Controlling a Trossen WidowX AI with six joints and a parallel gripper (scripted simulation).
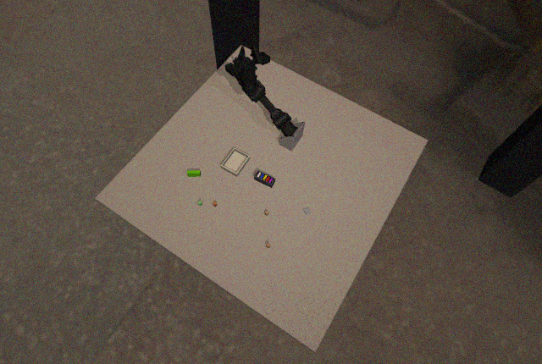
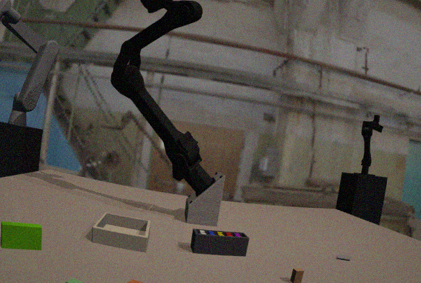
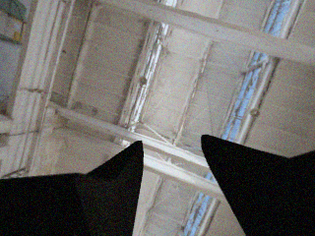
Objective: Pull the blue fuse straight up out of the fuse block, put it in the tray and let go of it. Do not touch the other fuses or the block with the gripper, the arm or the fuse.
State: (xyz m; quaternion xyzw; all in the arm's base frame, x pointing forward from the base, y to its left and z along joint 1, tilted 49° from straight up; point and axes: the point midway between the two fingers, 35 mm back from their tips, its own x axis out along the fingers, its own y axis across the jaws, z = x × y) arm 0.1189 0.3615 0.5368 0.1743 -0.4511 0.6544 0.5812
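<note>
Right now my gripper tip is 72 cm above the blue fuse, 18 cm to the right of it and 14 cm short of it. From my gripper tip the other things lie so: tray (75 cm below, 14 cm ahead, 1 cm to the left).
</note>
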